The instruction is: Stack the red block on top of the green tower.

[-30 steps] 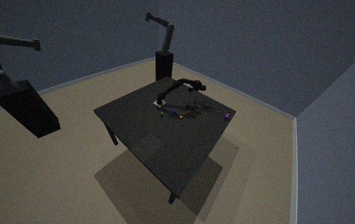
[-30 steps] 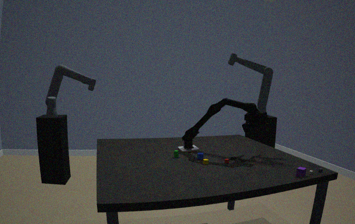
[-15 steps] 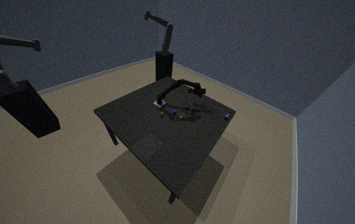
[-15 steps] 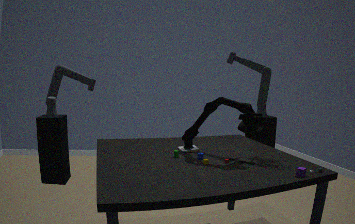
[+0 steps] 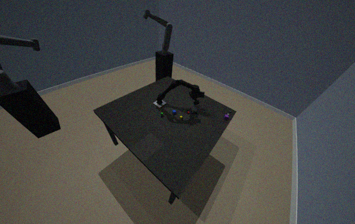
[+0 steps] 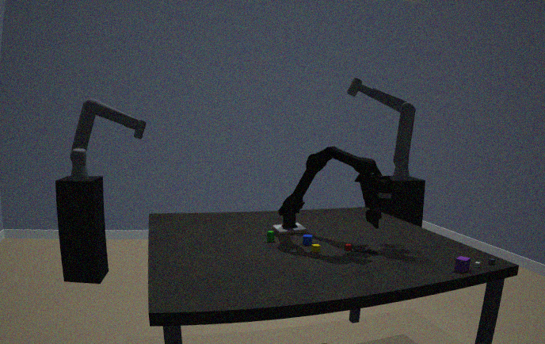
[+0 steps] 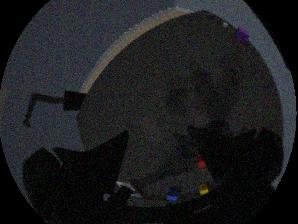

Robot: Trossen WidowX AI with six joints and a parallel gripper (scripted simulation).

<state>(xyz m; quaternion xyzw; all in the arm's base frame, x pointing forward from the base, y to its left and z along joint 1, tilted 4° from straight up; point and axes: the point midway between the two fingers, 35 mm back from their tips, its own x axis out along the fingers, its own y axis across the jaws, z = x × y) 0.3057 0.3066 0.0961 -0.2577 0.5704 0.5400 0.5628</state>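
The red block lies 60 mm ahead of my gripper tip, 140 mm to the right of it and 80 mm below it. Also, from my gripper tip: purple block: 420 mm ahead, 190 mm to the left, 70 mm below; yellow block: 70 mm ahead, 270 mm to the right, 80 mm below; blue block: 50 mm behind, 280 mm to the right, 80 mm below.
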